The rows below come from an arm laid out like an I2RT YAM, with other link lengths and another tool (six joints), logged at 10 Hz.
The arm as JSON. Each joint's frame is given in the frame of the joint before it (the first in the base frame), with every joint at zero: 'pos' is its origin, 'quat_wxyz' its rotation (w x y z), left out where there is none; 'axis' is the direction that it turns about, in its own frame. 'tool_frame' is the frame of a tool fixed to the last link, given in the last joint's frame.
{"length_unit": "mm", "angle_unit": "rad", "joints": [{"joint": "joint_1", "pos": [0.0, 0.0, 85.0], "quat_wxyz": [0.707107, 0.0, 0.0, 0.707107], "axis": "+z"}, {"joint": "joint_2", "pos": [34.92, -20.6, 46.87], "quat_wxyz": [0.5, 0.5, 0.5, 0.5], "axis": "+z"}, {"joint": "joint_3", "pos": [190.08, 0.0, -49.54], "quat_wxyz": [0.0, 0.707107, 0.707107, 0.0], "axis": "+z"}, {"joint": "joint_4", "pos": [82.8, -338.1, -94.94], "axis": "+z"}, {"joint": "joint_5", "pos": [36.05, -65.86, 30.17], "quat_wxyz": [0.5, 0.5, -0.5, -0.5], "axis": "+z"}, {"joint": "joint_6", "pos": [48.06, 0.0, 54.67], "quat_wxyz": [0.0, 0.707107, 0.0, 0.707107], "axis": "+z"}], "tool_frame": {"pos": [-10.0, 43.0, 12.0], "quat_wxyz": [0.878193, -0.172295, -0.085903, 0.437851]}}
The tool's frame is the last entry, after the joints.
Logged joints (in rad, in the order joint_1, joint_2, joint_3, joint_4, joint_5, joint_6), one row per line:
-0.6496 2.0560 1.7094 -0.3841 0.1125 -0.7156
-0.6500 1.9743 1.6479 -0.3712 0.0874 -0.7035
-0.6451 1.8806 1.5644 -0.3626 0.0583 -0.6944
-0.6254 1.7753 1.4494 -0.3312 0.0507 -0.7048
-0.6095 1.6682 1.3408 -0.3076 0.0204 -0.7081
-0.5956 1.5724 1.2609 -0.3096 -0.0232 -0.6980
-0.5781 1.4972 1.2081 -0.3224 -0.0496 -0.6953
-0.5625 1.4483 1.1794 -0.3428 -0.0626 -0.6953
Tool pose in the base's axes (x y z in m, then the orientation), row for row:
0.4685 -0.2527 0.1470 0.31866 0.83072 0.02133 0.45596
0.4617 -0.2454 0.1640 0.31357 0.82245 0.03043 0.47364
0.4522 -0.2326 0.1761 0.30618 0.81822 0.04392 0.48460
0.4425 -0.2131 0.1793 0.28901 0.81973 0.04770 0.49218
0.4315 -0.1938 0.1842 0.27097 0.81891 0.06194 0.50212
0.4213 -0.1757 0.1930 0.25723 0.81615 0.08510 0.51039
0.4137 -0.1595 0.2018 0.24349 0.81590 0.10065 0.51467
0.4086 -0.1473 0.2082 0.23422 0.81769 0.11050 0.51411
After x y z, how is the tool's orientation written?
As a quaternion, x y z w.
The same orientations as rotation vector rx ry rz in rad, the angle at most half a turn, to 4 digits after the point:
0.7858 2.0485 0.0526
0.7672 2.0122 0.0744
0.7455 1.9922 0.1069
0.7013 1.9892 0.1158
0.6547 1.9786 0.1497
0.6193 1.9649 0.2049
0.5851 1.9607 0.2419
0.5630 1.9654 0.2656

